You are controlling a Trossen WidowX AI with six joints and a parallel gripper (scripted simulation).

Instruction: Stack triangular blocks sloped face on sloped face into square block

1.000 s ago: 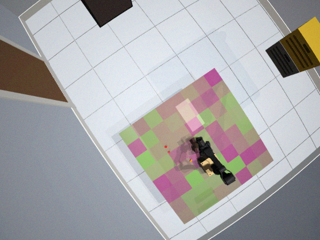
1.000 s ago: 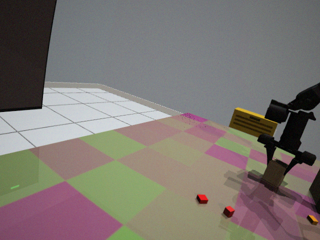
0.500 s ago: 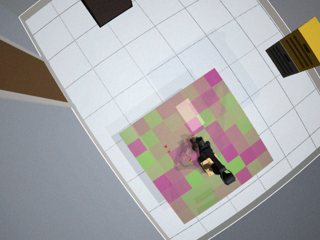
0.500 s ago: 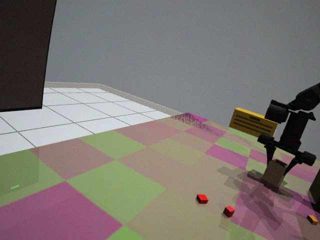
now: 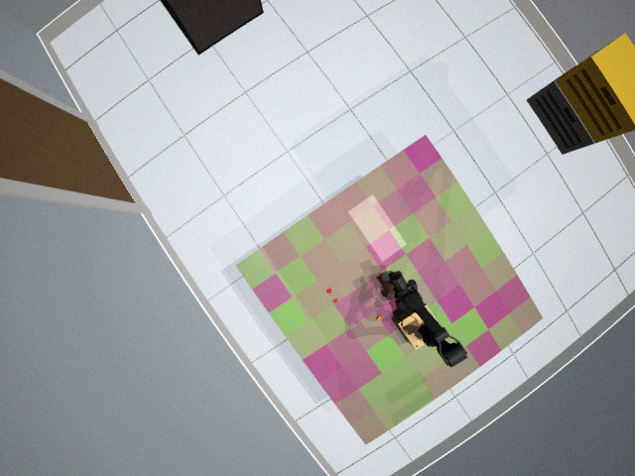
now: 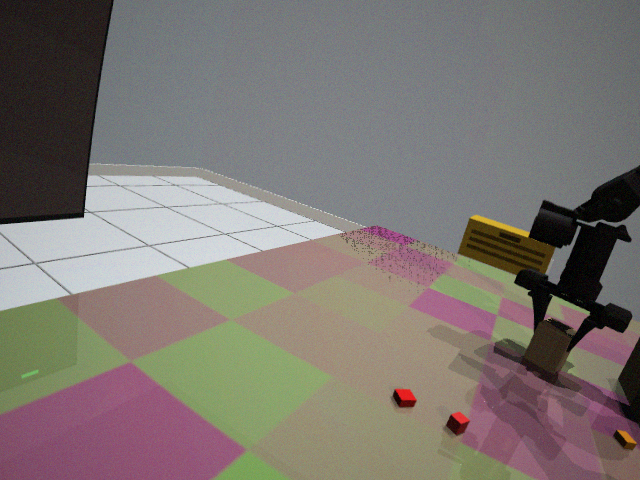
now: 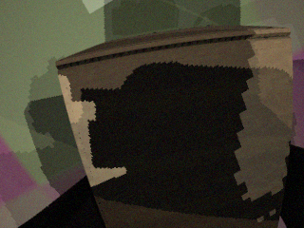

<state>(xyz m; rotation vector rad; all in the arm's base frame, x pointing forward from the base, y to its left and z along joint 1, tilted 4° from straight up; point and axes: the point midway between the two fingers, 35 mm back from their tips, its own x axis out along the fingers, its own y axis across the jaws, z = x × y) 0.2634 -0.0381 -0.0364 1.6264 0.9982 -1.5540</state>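
The triangular wooden block is 30 mm to the right of my gripper tip, 20 mm below it and 10 mm behind it. Round my gripper tip: orange cube: 180 mm to the left, 80 mm behind, 40 mm below.
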